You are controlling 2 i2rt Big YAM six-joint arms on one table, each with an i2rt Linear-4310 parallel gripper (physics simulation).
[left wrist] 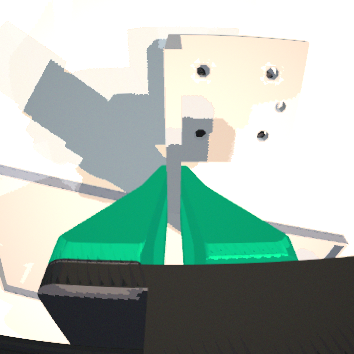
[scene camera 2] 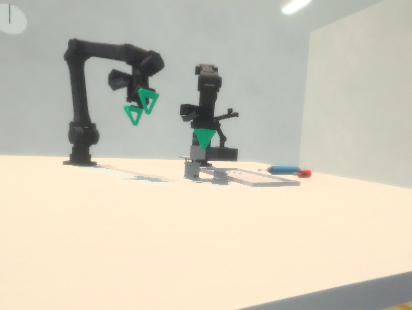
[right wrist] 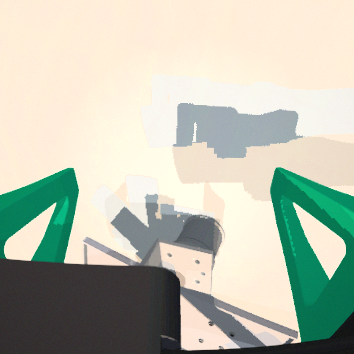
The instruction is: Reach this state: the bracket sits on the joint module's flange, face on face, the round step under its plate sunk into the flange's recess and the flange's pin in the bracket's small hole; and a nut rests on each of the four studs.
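Frame: origin at the left arm's base, x ahead, y left, z up, level; centimetres.
Seen in the pictures: left gripper, fingertip midpoint: point(left wrist: 173, 176) point(scene camera 2: 203, 149); right gripper, fingertip midpoint: point(scene camera 2: 141, 120) point(right wrist: 174, 178); right arm's base, link origin: point(scene camera 2: 80, 164).
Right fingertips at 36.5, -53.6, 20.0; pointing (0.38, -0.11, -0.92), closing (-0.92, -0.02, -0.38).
Note:
Offsets run from my right fingertips to a thing's top centre, as dx, dy, dz. "spot": to the spot under its first point.
My left gripper point(scene camera 2: 203, 142) points straight down and is shut on the thin upright wall point(left wrist: 173, 182) of the grey bracket point(scene camera 2: 198, 152). The bracket's pale plate {spot: +3.3, +18.5, -11.9} point(left wrist: 235, 84), with several round holes and one small hole {spot: +0.4, +19.5, -12.5} point(left wrist: 280, 106), lies flat beyond the fingers. In the scene view the bracket is right over the grey joint module {+3.1, +20.0, -12.6} point(scene camera 2: 192, 170); I cannot tell whether they touch. The plate also shows in the right wrist view point(right wrist: 187, 265). My right gripper point(scene camera 2: 141, 106) is open and empty, high up at the left, far from the parts. The studs are hidden under the plate.
A flat grey tray {+6.9, +43.6, -18.4} point(scene camera 2: 251, 177) lies on the table just right of the module, with small nuts {-0.5, +41.1, -19.1} point(right wrist: 211, 323) on it. A blue tool {spot: +4.9, +73.6, -17.4} point(scene camera 2: 283, 169) with a red end {spot: +16.5, +73.5, -17.8} point(scene camera 2: 304, 173) lies beyond the tray. The left arm's dark base point(scene camera 2: 223, 154) stands behind the module.

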